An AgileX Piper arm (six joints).
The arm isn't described. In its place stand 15 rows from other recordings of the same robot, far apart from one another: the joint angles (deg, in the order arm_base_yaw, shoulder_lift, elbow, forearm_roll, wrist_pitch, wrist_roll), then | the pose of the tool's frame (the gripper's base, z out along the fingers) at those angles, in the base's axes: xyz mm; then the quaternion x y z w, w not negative.
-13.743, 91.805, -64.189, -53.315, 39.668, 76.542 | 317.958 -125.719 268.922 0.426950 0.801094 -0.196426 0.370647
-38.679, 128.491, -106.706, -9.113, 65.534, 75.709 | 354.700 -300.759 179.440 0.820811 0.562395 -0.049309 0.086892
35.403, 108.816, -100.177, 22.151, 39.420, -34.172 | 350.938 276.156 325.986 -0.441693 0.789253 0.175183 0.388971
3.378, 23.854, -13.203, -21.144, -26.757, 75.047 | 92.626 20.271 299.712 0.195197 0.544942 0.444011 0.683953
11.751, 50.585, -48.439, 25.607, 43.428, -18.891 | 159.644 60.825 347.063 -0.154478 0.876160 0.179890 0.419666
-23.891, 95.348, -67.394, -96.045, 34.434, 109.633 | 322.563 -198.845 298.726 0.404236 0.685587 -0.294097 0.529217
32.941, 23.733, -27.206, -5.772, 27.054, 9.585 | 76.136 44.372 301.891 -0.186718 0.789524 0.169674 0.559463
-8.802, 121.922, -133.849, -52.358, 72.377, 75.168 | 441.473 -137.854 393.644 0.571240 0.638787 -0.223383 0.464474
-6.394, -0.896, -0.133, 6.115, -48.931, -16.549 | 15.463 -9.087 279.494 0.022097 0.303788 -0.168500 0.937461
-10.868, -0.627, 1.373, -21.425, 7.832, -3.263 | 54.517 -15.079 194.202 -0.069124 0.722331 -0.226192 0.649844
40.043, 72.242, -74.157, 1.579, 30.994, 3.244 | 213.530 181.133 418.607 -0.259076 0.798003 0.212144 0.501064
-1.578, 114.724, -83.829, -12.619, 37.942, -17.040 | 428.570 -24.035 193.154 -0.198740 0.950057 -0.120694 0.208153
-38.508, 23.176, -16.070, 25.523, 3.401, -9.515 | 77.802 -58.932 274.168 0.330239 0.660352 -0.122536 0.663221
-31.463, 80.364, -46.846, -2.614, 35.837, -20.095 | 221.377 -138.312 225.477 0.081555 0.971515 -0.111900 0.192317
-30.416, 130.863, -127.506, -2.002, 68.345, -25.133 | 429.665 -255.670 256.927 0.042098 0.978359 -0.109284 0.170581
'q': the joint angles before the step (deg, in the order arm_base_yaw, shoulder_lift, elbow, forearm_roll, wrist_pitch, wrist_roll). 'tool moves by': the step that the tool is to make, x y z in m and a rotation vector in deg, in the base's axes. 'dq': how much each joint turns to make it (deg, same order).
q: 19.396 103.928 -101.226 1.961 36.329 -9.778
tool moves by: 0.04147 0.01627 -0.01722 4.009 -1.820 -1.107
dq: 0.051 9.389 -9.231 1.502 -3.264 1.978
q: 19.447 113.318 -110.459 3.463 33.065 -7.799
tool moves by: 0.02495 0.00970 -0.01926 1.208 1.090 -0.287
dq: -0.001 6.652 -6.697 0.902 0.646 0.705
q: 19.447 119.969 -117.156 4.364 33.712 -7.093
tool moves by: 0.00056 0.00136 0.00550 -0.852 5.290 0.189
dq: 0.000 2.309 -6.825 0.164 9.767 1.032
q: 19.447 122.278 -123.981 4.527 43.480 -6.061
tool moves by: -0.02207 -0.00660 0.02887 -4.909 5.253 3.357
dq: 0.000 -1.915 -5.438 0.000 14.200 -3.508
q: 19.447 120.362 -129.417 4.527 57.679 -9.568
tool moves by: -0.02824 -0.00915 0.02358 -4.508 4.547 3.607
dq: 0.000 -3.771 -0.898 0.112 10.765 -3.795
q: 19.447 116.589 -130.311 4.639 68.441 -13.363
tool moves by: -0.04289 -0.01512 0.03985 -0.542 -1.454 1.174
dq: -0.001 -9.006 4.848 -0.073 3.075 -1.286
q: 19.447 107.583 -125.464 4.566 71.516 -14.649
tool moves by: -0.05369 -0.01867 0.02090 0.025 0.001 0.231
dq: 0.000 -12.002 11.712 0.172 0.298 -0.189
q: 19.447 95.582 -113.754 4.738 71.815 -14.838
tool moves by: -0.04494 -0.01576 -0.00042 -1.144 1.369 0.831
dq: -0.001 -9.873 11.365 0.064 0.264 -1.039
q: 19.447 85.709 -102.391 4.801 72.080 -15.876
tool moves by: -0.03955 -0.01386 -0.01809 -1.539 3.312 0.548
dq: 0.001 -8.799 12.272 0.057 0.216 -0.648
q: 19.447 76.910 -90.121 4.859 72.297 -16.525
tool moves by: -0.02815 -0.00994 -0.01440 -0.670 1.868 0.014
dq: 0.000 -6.216 8.202 0.000 0.000 -0.017
